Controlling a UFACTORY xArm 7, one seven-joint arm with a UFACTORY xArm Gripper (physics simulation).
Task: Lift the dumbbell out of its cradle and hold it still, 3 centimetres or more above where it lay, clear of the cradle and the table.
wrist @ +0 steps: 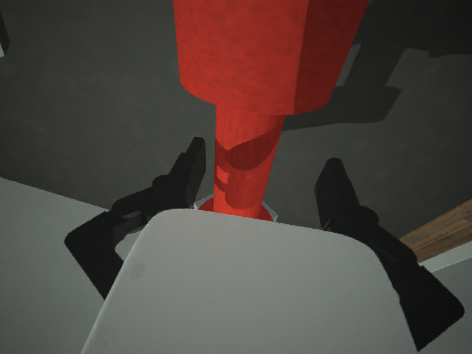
Labels:
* my gripper: 262,163
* red dumbbell: 256,69

